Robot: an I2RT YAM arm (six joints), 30 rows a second.
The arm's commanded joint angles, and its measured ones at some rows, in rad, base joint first. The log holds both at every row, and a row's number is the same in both.
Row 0, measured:
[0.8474 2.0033 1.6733 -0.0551 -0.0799 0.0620]
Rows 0 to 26, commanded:
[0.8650 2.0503 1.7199 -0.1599 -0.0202 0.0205]
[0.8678 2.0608 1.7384 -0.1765 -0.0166 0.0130]
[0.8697 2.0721 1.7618 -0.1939 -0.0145 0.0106]
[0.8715 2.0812 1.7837 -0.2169 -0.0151 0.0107]
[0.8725 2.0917 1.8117 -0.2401 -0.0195 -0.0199]
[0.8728 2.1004 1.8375 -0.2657 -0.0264 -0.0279]
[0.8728 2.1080 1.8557 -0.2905 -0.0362 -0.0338]
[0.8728 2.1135 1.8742 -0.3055 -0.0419 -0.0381]
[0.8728 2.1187 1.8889 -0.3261 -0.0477 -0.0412]
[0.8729 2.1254 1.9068 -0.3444 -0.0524 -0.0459]
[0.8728 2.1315 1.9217 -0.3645 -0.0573 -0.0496]
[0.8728 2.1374 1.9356 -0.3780 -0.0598 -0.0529]
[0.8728 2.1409 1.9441 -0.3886 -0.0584 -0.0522]
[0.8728 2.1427 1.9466 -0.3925 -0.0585 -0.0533]
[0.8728 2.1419 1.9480 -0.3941 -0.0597 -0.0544]
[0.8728 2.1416 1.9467 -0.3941 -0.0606 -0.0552]
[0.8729 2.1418 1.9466 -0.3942 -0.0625 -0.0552]
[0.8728 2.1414 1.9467 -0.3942 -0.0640 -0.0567]
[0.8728 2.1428 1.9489 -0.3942 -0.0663 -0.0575]
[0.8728 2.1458 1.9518 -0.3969 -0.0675 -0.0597]
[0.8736 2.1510 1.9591 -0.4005 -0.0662 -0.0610]
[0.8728 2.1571 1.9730 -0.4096 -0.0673 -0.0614]
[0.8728 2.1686 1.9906 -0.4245 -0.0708 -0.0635]
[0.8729 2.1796 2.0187 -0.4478 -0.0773 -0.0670]
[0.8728 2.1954 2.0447 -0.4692 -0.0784 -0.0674]
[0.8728 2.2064 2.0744 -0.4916 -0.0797 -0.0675]
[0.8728 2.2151 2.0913 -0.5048 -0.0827 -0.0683]
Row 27, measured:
[0.8650 2.1544 2.0121 -0.3874 -0.0624 -0.0467]
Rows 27 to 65, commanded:
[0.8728 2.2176 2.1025 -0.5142 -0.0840 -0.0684]
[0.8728 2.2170 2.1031 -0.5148 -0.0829 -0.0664]
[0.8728 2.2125 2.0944 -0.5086 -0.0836 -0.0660]
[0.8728 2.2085 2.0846 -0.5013 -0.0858 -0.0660]
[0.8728 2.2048 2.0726 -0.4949 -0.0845 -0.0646]
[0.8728 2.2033 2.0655 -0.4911 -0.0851 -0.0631]
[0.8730 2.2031 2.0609 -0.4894 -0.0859 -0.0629]
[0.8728 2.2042 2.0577 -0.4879 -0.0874 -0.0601]
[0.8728 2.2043 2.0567 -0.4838 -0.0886 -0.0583]
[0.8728 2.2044 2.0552 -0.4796 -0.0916 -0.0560]
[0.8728 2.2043 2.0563 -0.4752 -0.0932 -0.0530]
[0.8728 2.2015 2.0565 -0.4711 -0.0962 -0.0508]
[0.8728 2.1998 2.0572 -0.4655 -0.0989 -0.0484]
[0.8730 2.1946 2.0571 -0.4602 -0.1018 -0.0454]
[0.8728 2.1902 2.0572 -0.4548 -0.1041 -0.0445]
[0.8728 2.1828 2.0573 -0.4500 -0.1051 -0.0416]
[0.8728 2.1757 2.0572 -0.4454 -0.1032 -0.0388]
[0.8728 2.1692 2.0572 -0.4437 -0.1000 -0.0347]
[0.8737 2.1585 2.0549 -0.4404 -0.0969 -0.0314]
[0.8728 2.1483 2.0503 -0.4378 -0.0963 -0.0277]
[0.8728 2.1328 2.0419 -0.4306 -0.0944 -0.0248]
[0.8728 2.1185 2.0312 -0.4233 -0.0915 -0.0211]
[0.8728 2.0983 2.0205 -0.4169 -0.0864 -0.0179]
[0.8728 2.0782 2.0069 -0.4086 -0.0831 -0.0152]
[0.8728 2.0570 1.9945 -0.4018 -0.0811 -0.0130]
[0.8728 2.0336 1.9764 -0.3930 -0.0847 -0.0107]
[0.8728 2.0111 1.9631 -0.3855 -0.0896 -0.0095]
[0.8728 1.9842 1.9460 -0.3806 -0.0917 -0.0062]
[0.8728 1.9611 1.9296 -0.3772 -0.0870 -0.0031]
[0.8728 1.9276 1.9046 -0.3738 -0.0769 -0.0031]
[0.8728 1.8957 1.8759 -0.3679 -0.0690 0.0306]
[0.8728 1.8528 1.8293 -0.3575 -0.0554 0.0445]
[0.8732 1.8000 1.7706 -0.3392 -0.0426 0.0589]
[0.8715 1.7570 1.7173 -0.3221 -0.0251 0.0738]
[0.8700 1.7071 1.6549 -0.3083 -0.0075 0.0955]
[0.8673 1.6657 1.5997 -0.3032 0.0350 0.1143]
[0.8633 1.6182 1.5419 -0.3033 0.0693 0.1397]
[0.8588 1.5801 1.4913 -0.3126 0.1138 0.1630]
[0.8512 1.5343 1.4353 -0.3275 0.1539 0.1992]
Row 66, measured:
[0.8642 1.6554 1.6005 -0.3309 -0.0120 0.0795]
